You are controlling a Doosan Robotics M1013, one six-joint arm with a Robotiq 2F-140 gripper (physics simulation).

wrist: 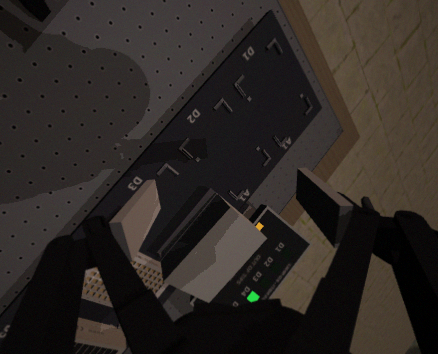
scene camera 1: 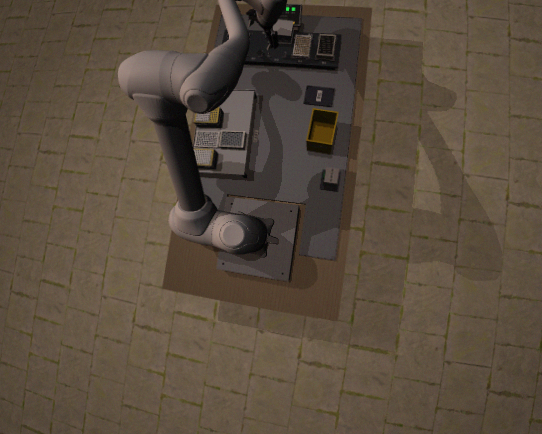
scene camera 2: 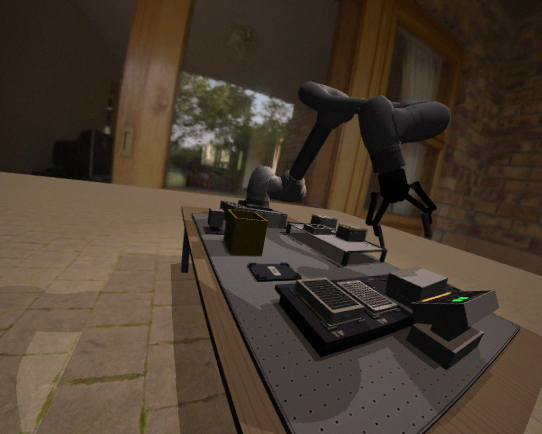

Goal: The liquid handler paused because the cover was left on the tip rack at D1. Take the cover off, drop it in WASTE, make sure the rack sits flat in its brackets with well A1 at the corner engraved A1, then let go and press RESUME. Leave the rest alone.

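Places are measured from the arm's base along level axes (x ahead, y left, z up), in centimetres.
Pixels of known places: gripper, fingertip midpoint: (wrist: 226,189) (scene camera 1: 260,36) (scene camera 2: 405,241); arm's base, origin of the base link: (scene camera 2: 256,207).
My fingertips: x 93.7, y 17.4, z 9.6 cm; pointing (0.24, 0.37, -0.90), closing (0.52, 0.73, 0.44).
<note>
For each thing: its top centre in the pictures, then the offset to it from my fingertips.
- pale grey box, middle of its top: (wrist: 223,261) (scene camera 2: 421,272) (scene camera 1: 279,25) dx +10.8, dy -6.3, dz -4.8 cm
- open yellow bin, middle of its top: (scene camera 2: 246,214) (scene camera 1: 322,126) dx -38.6, dy -38.4, dz -4.4 cm
- darker rack, middle of its top: (scene camera 2: 328,292) (scene camera 1: 326,44) dx +7.4, dy -31.2, dz -10.1 cm
- dark flat plate, middle of its top: (scene camera 2: 274,269) (scene camera 1: 319,95) dx -17.1, dy -32.7, dz -16.5 cm
- small pale box, middle of its top: (scene camera 1: 331,175) (scene camera 2: 216,209) dx -59.4, dy -47.2, dz -7.5 cm
My gripper (scene camera 1: 261,34) (scene camera 2: 404,239) (wrist: 226,189) is open and empty, high above the handler deck (scene camera 2: 372,331) (wrist: 225,135). In the wrist view, slot D1 shows bare brackets, with no rack or cover on it; D2 is also bare. A pale grey box (scene camera 1: 284,28) (scene camera 2: 419,280) (wrist: 215,252) stands near D3, between the pads in the wrist view. WASTE does not read clearly; an open yellow bin (scene camera 1: 322,127) (scene camera 2: 246,235) stands down the table. The status panel (scene camera 1: 296,15) (scene camera 2: 462,299) (wrist: 281,257) shows "OUT OF TIPS", orange by D1 and green by D4. RESUME cannot be read.
A rack (scene camera 1: 302,45) (scene camera 2: 366,296) and a darker rack (scene camera 1: 326,46) (scene camera 2: 327,300) sit on the deck. A raised shelf (scene camera 1: 235,107) holds several racks. A dark flat plate (scene camera 1: 312,96) (scene camera 2: 260,271) and a small pale box (scene camera 1: 331,176) (scene camera 2: 216,218) lie near the bin.
</note>
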